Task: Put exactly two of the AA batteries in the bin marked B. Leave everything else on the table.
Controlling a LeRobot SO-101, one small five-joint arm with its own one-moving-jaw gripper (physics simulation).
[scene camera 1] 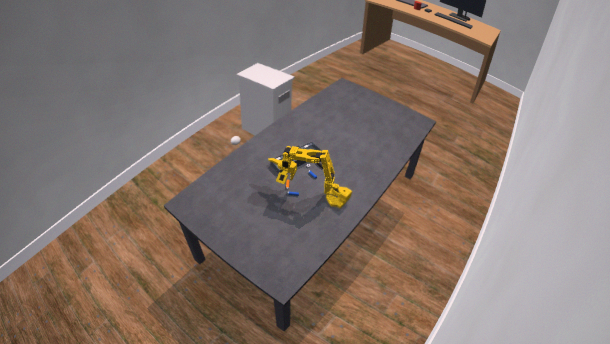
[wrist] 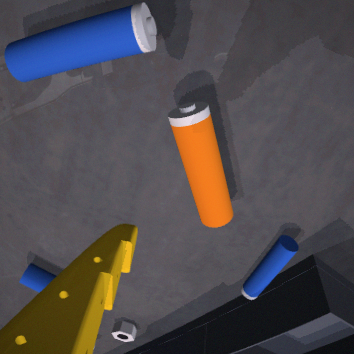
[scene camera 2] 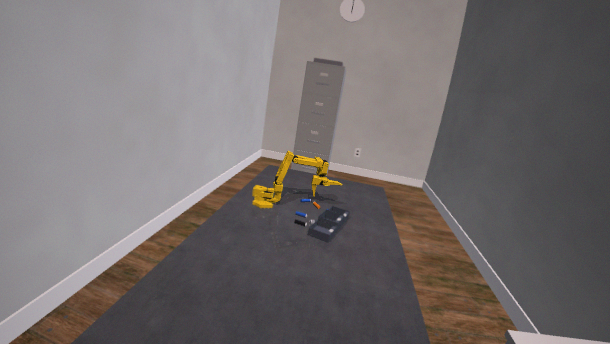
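Where they show: hand, its tool point: (scene camera 1: 290, 179) (wrist: 134, 242) (scene camera 2: 314, 196); arm's base, origin of its link: (scene camera 1: 334, 196) (scene camera 2: 268, 204).
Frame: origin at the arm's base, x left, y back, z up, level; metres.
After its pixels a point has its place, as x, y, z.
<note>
My gripper (scene camera 1: 281, 172) @[0.079, -0.191, 0.050] (scene camera 2: 327, 190) (wrist: 129, 245) is fully open and empty above the table. In the wrist view its fixed jaw shows and the moving jaw is out of the picture. An orange battery (scene camera 2: 316, 205) @[0.071, -0.208, 0.010] (wrist: 202, 172) @[0.084, -0.206, 0.014] lies beyond the jaw. A blue battery (scene camera 1: 293, 193) @[0.111, -0.149, 0.012] (scene camera 2: 306, 200) @[0.105, -0.155, 0.010] (wrist: 75, 45) @[0.110, -0.154, 0.014] lies at the wrist view's upper left. Another blue battery (scene camera 1: 312, 174) @[-0.041, -0.157, 0.011] (scene camera 2: 301, 214) @[-0.051, -0.159, 0.010] (wrist: 37, 278) @[-0.035, -0.145, 0.010] is partly behind the jaw. A smaller-looking blue battery (wrist: 270, 267) @[0.045, -0.259, 0.010] is at the dark bin unit's wall; touching is unclear. The bin unit (scene camera 2: 320, 235) @[-0.202, -0.257, 0.017] (wrist: 220, 325) @[-0.013, -0.260, 0.014] has compartments; its letters are unreadable.
A black cylinder (scene camera 2: 300, 222) @[-0.125, -0.168, 0.012] and a metal nut (scene camera 1: 308, 165) @[-0.080, -0.210, 0.009] (scene camera 2: 312, 221) @[-0.088, -0.212, 0.008] (wrist: 124, 331) @[-0.074, -0.211, 0.008] lie near the bin unit. The yellow arm base (scene camera 1: 338, 196) @[0.024, 0.032, 0.046] (scene camera 2: 262, 197) @[-0.013, 0.027, 0.031] stands near one long edge of the dark table (scene camera 1: 260, 250) @[0.434, -0.063, 0.000] (scene camera 2: 240, 300) @[-0.581, -0.099, 0.000].
</note>
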